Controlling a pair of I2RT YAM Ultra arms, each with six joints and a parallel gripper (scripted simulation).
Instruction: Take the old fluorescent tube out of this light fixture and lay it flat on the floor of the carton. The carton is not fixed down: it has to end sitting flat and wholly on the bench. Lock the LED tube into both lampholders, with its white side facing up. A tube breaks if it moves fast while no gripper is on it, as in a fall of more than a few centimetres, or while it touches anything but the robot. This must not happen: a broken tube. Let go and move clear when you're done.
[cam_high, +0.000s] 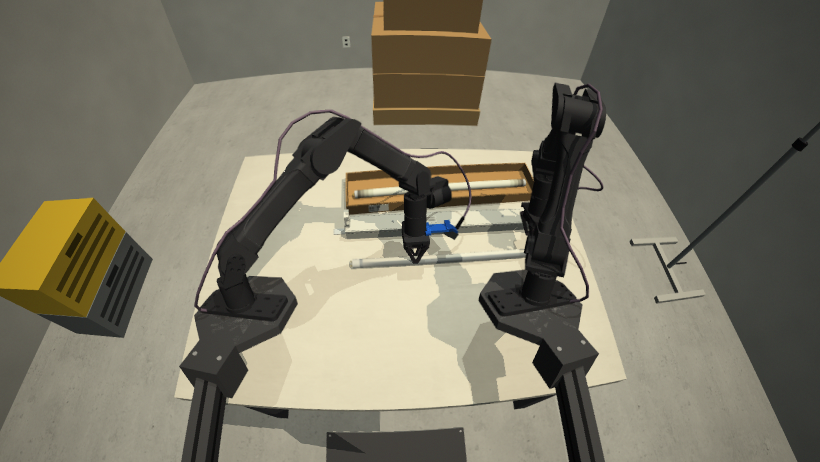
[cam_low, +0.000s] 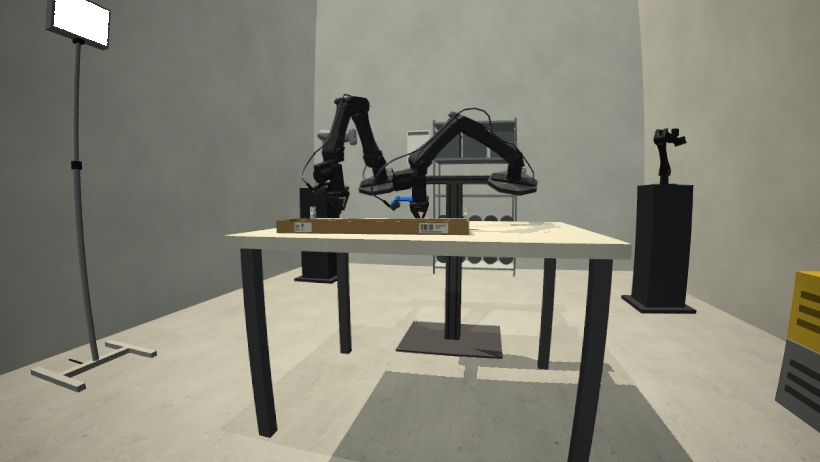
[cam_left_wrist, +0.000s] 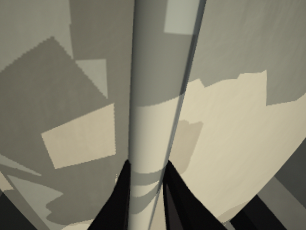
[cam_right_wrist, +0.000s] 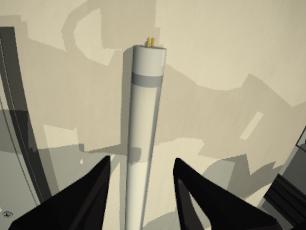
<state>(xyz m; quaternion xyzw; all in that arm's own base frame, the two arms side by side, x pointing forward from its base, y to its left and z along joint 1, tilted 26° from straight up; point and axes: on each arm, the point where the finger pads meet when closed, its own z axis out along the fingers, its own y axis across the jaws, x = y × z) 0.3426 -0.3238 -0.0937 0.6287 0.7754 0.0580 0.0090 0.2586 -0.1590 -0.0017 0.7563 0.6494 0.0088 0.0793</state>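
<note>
Right now the LED tube is 12 cm to the right of my left hand and 1 cm below it. The rest, counted from my left hand: old fluorescent tube 27 cm ahead, 11 cm to the right; then white light fixture 13 cm ahead, 11 cm to the right, 3 cm above; then brown carton 28 cm ahead, 11 cm to the right.
</note>
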